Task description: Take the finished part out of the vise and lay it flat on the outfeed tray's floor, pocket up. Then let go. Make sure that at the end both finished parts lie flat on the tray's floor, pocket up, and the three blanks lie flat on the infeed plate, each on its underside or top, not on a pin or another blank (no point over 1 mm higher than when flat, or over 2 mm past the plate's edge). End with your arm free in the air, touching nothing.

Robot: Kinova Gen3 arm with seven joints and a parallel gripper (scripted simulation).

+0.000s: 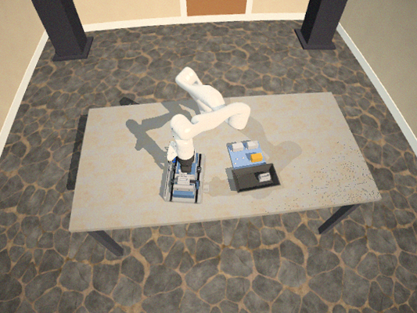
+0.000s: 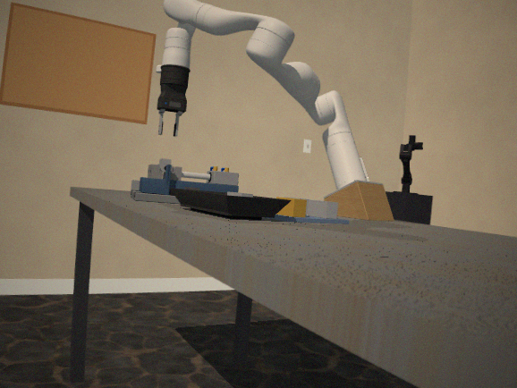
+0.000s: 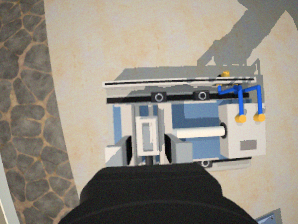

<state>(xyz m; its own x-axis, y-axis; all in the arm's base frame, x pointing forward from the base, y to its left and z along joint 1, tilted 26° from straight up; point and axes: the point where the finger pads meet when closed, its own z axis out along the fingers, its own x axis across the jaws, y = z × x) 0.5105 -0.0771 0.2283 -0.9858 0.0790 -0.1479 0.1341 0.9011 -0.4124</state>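
Right now my hand is 70 mm past the vise, 10 mm to the right of it and 160 mm above it. From my hand the other things lie so: yellow block (160 mm behind, 410 mm to the left, 170 mm below); then blue fixture plate (190 mm behind, 360 mm to the left, 200 mm below).
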